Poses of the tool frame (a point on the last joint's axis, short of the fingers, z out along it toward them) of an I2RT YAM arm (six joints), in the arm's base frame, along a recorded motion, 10 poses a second.
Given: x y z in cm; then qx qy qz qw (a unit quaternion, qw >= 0).
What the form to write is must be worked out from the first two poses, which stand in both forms.
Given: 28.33, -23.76, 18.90, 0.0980, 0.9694, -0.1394, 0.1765
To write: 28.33, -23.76, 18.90, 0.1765, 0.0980, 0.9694, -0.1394
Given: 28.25, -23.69, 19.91, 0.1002, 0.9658, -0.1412, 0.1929
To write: 28.25, -23.69, 19.91, 0.1929, 0.1002, 0.9658, -0.1412
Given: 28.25, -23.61, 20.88, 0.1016, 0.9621, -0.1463, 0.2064
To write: 28.25, -23.61, 20.88, 0.2064, 0.1016, 0.9621, -0.1463
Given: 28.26, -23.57, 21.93, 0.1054, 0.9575, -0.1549, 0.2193
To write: 28.26, -23.57, 21.93, 0.2193, 0.1054, 0.9575, -0.1549
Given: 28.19, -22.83, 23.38, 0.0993, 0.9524, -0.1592, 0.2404
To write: 28.19, -22.83, 23.38, 0.2404, 0.0993, 0.9524, -0.1592
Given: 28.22, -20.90, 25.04, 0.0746, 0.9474, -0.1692, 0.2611
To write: 28.22, -20.90, 25.04, 0.2611, 0.0746, 0.9474, -0.1692
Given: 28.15, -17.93, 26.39, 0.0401, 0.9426, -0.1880, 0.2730
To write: 28.15, -17.93, 26.39, 0.2730, 0.0401, 0.9426, -0.1880
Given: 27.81, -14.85, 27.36, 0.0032, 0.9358, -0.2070, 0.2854
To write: 27.81, -14.85, 27.36, 0.2854, 0.0032, 0.9358, -0.2070
